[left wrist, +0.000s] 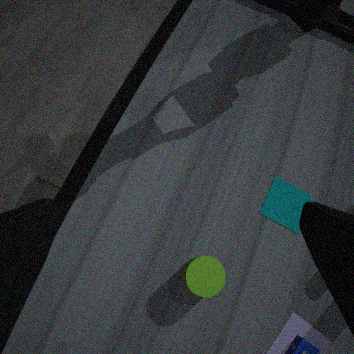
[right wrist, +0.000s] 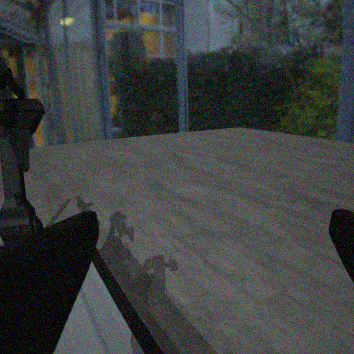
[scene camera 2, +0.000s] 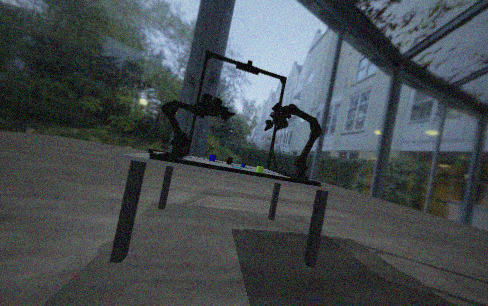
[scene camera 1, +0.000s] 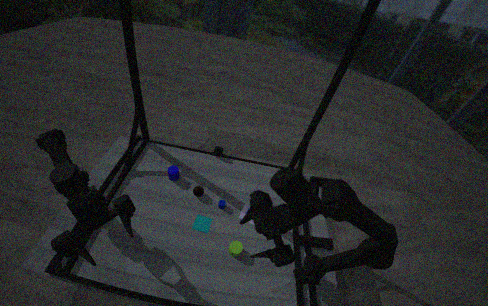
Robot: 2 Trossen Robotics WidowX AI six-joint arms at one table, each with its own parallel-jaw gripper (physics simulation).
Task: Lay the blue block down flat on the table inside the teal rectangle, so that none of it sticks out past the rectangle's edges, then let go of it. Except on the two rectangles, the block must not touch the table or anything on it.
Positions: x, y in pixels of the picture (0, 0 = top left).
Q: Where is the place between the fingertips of my right gripper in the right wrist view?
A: At 214, 222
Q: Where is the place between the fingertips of my left gripper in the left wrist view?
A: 181, 212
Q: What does my left gripper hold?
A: Nothing.
